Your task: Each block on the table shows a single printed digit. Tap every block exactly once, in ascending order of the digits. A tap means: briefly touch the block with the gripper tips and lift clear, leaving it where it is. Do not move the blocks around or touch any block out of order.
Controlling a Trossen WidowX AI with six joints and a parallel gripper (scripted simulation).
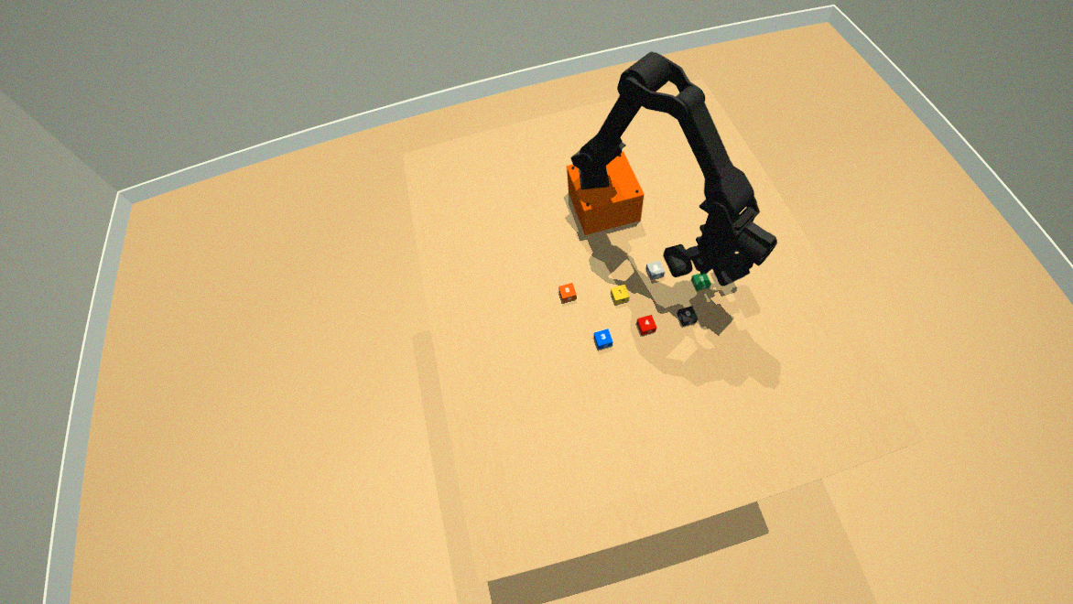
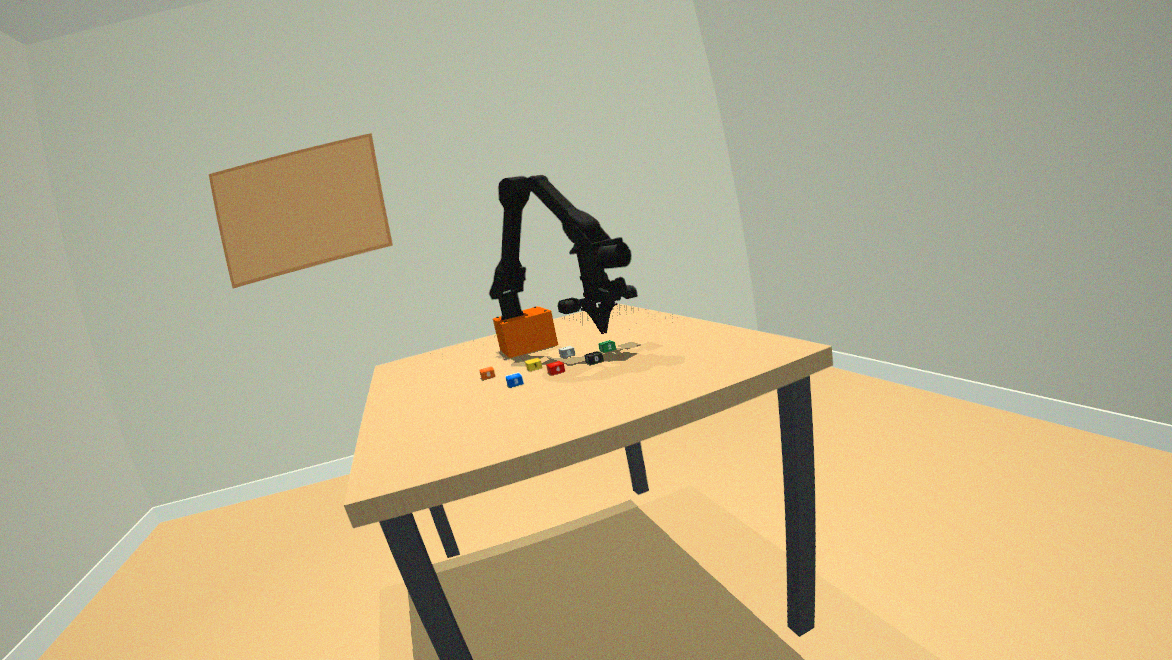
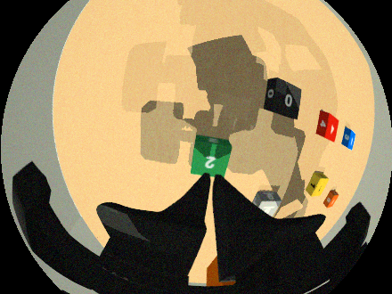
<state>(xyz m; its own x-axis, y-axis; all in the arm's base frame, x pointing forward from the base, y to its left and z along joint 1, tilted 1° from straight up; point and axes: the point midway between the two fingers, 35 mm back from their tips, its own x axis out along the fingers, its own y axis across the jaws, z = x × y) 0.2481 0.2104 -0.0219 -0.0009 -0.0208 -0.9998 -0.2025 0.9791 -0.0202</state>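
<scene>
Now: gripper tip 3 cm above the green block. The rest, counted from my gripper tip: red block 14 cm to the right, 10 cm ahead, 3 cm below; then grey block 9 cm to the right, 4 cm behind, 3 cm below; then black block 9 cm ahead, 5 cm to the right, 3 cm below.
</scene>
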